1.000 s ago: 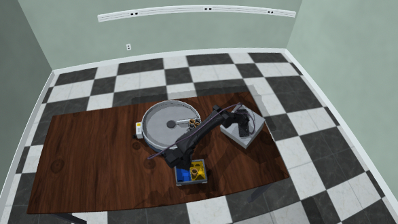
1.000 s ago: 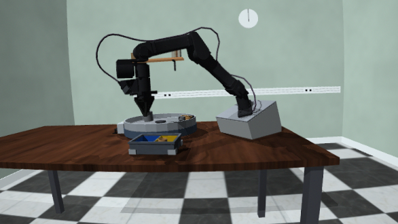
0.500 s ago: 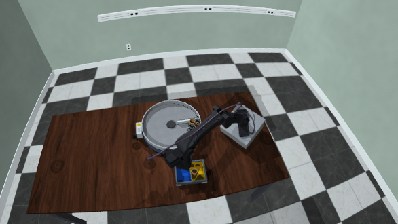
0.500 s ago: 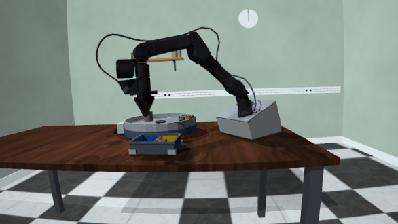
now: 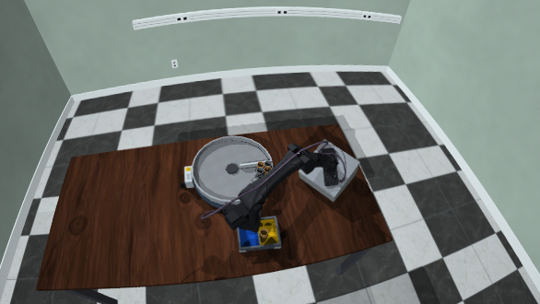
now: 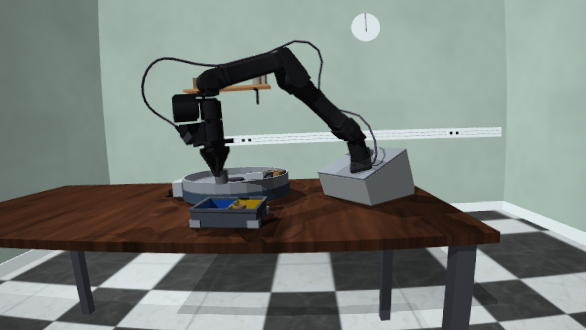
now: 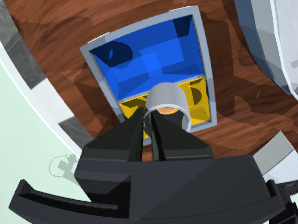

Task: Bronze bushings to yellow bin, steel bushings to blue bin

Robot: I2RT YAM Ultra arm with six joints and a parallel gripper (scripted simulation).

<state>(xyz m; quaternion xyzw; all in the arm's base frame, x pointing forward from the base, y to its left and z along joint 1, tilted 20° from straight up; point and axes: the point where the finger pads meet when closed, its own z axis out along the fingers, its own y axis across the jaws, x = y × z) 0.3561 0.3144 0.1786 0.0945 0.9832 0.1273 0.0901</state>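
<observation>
My hand is 20 mm past the bin tray, 20 mm to the left of it and 110 mm above it. The rest, counted from my hand: grey turntable: 130 mm ahead, 360 mm to the right, 80 mm below; then yellow bin: 70 mm behind, 20 mm to the right, 120 mm below; then blue bin: 20 mm ahead, 10 mm to the right, 120 mm below.
</observation>
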